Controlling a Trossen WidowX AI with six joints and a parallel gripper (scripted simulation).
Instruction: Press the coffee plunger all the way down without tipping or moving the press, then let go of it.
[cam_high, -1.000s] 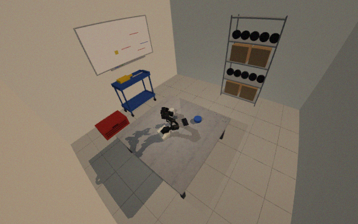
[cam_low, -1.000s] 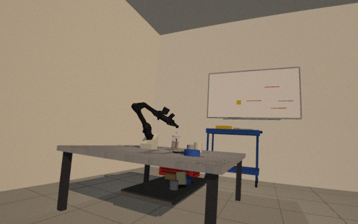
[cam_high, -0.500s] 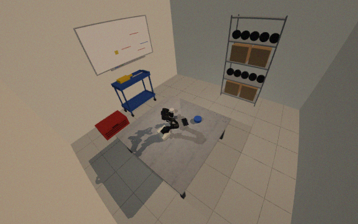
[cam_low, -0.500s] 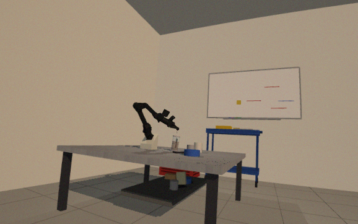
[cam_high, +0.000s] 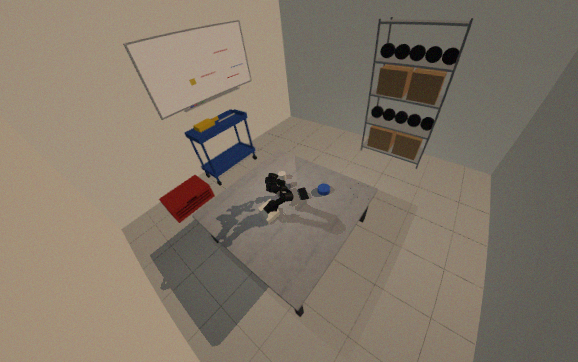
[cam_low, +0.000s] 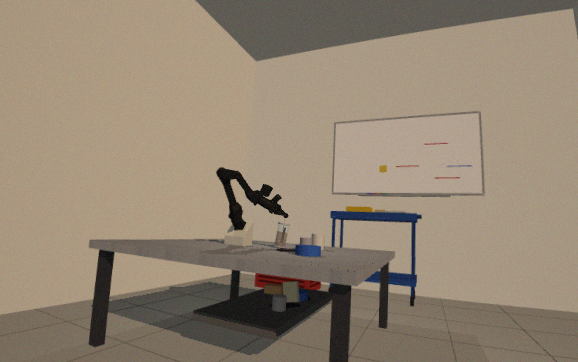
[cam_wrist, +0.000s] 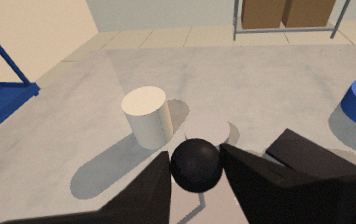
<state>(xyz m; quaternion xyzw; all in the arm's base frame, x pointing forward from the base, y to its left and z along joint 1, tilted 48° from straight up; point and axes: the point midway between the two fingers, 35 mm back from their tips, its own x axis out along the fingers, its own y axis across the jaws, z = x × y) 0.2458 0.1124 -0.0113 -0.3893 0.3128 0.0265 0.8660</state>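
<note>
Now: the coffee press 100 mm below my gripper tip, 20 mm behind it and 10 mm to the left of it. The rest, counted from my gripper tip: white cylinder 160 mm ahead, 150 mm below, 120 mm to the left.
</note>
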